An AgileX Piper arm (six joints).
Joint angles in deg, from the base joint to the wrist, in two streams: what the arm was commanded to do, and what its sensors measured. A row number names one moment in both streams.
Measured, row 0:
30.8 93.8 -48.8 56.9 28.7 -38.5
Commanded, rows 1 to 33:
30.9 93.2 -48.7 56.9 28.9 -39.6
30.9 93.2 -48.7 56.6 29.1 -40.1
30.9 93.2 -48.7 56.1 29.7 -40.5
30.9 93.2 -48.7 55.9 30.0 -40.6
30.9 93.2 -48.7 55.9 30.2 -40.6
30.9 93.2 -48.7 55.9 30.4 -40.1
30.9 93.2 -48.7 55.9 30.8 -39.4
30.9 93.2 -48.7 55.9 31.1 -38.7
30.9 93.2 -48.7 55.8 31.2 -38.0
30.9 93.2 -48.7 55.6 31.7 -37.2
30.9 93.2 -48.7 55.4 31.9 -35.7
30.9 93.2 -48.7 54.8 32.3 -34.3
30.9 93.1 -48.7 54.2 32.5 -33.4
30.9 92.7 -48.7 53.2 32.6 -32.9
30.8 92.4 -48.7 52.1 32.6 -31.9
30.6 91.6 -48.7 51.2 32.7 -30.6
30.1 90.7 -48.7 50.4 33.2 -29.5
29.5 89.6 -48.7 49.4 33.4 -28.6
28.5 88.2 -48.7 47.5 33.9 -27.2
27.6 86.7 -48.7 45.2 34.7 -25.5
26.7 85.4 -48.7 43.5 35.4 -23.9
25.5 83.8 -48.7 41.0 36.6 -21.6
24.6 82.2 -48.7 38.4 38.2 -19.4
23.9 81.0 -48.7 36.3 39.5 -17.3
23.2 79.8 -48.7 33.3 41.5 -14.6
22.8 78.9 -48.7 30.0 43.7 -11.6
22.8 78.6 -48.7 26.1 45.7 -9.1
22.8 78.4 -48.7 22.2 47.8 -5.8
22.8 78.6 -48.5 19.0 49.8 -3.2
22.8 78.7 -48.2 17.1 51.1 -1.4
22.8 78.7 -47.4 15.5 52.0 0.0
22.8 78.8 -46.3 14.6 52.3 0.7
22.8 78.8 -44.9 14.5 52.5 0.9
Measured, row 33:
23.3 79.0 -47.9 19.9 49.2 -3.2
